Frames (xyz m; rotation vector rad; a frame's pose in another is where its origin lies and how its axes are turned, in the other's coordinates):
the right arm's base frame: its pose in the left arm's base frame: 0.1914 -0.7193 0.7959 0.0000 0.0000 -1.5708
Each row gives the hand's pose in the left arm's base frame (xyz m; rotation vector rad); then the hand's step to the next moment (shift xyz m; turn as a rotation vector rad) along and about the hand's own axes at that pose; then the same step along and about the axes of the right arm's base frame.
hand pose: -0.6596 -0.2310 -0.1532 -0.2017 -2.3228 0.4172
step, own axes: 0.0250 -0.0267 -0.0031 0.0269 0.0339 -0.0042
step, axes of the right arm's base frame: 0.0176 -0.0159 0.0280 -0.0398 -0.0152 0.0084
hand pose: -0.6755 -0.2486 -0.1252 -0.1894 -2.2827 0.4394
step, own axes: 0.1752 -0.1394 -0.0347 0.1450 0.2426 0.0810
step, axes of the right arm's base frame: 0.0733 -0.0932 0.1931 -0.2441 -0.1584 -0.0419
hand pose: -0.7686 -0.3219 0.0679 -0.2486 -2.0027 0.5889
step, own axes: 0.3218 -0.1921 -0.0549 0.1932 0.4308 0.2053
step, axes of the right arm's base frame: 0.0165 -0.0947 0.3664 -0.3886 -0.3036 -0.1479
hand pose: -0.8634 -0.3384 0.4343 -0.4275 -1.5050 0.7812
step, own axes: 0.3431 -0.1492 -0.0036 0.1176 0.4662 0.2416
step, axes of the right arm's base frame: -0.1329 -0.0044 0.3497 -0.3535 -0.3378 -0.2246
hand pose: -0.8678 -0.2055 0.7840 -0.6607 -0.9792 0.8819
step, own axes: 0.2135 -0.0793 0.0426 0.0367 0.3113 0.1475
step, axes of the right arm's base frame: -0.1490 0.0468 0.1712 -0.1987 -0.2247 -0.1733
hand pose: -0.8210 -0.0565 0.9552 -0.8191 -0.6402 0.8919
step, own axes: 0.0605 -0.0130 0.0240 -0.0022 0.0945 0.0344
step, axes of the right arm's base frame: -0.0555 0.0163 0.0326 -0.0453 -0.0667 -0.0602
